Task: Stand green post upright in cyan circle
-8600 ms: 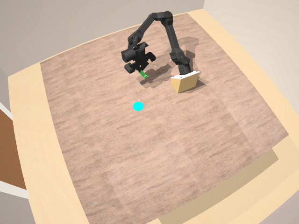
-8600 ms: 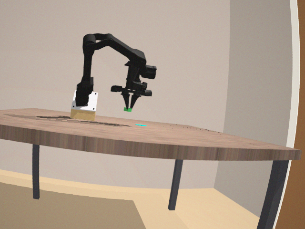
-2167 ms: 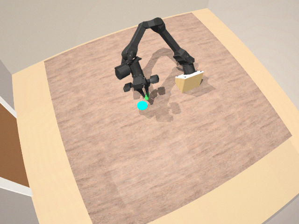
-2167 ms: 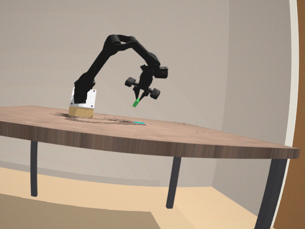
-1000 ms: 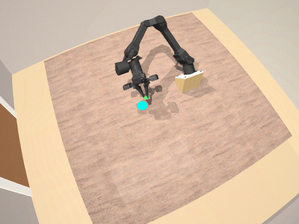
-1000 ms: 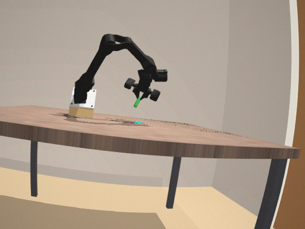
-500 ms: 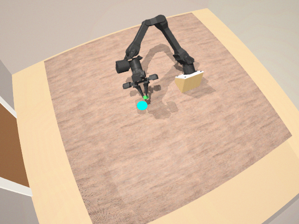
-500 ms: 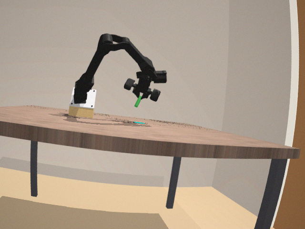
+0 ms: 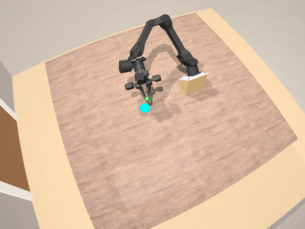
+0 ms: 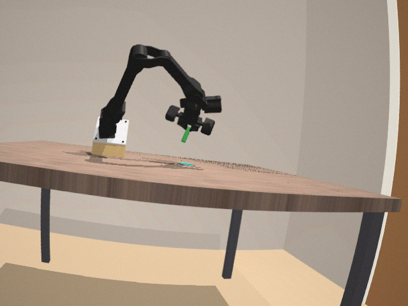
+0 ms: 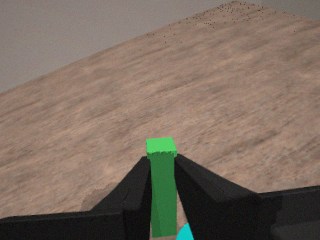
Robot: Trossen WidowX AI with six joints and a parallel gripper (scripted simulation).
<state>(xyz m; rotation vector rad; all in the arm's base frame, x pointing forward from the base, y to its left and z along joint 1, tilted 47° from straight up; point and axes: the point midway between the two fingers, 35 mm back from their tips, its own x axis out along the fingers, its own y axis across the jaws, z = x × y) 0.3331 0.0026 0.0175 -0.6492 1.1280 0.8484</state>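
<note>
Now: the cyan circle 3 cm to the right of my gripper tip and 14 cm below it. Round my gripper tip: green post 1 cm behind, 1 cm to the right, 2 cm below.
</note>
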